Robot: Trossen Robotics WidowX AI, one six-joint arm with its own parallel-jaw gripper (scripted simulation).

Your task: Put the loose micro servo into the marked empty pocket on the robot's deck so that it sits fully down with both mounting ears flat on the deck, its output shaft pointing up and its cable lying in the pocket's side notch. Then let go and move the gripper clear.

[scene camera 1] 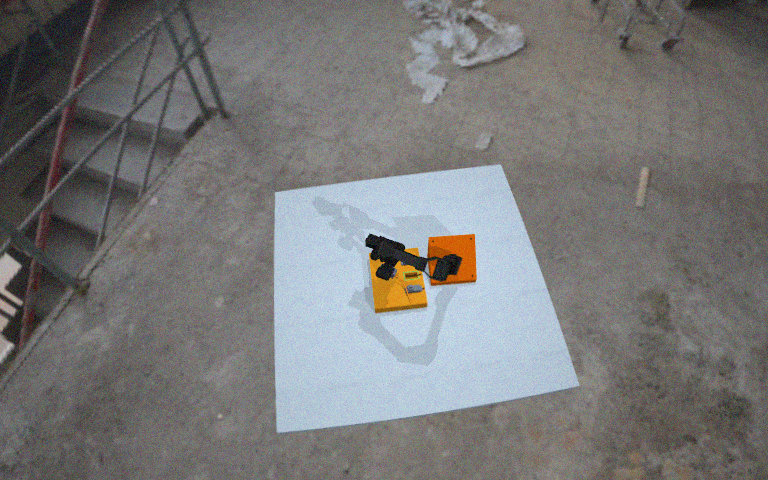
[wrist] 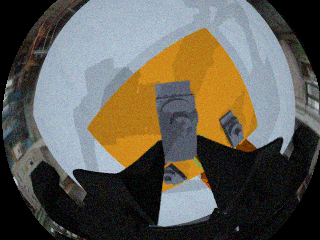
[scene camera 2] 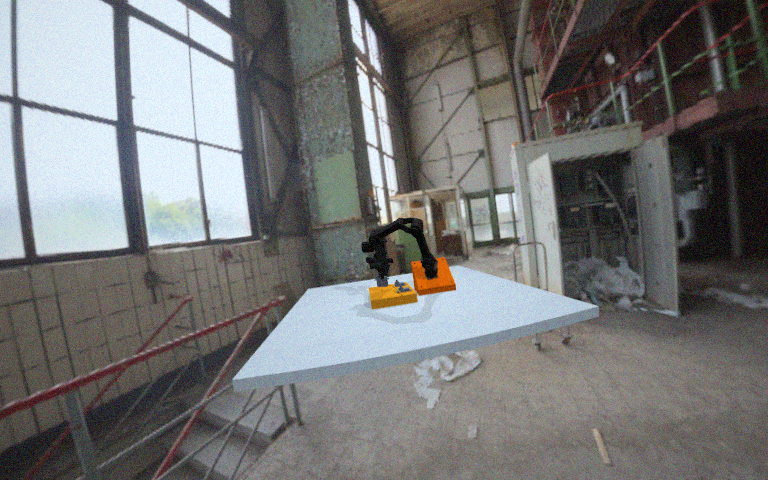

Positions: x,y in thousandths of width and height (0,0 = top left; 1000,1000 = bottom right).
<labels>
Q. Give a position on a deck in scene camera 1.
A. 507,618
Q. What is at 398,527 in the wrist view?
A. A deck.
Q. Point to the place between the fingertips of my gripper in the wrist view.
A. At 561,594
</labels>
